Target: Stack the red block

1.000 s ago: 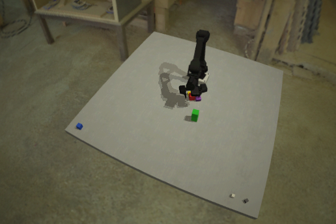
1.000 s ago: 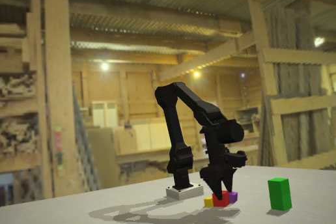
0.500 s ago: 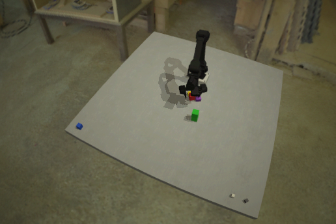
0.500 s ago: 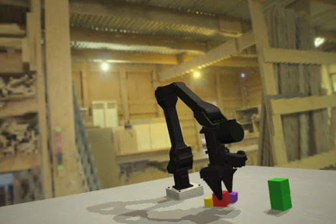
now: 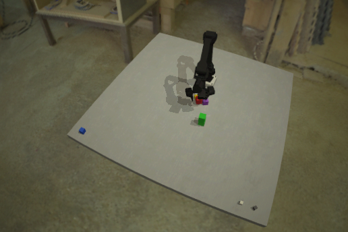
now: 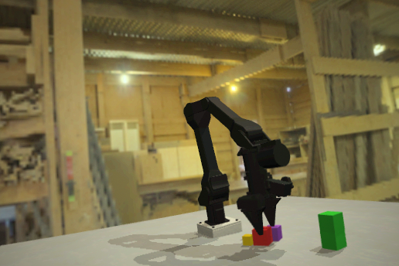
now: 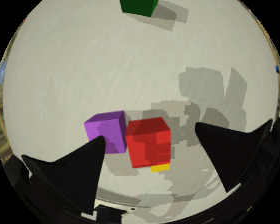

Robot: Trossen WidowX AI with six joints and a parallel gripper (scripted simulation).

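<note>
Now: gripper tip 10 mm past the red block, 10 mm to the left of it and 10 mm above it. Round my gripper tip: purple block (30 mm behind, 30 mm to the left, 20 mm below); then white block (480 mm ahead, 530 mm to the left, 30 mm below); then yellow block (30 mm behind, 40 mm to the right, 20 mm below).
</note>
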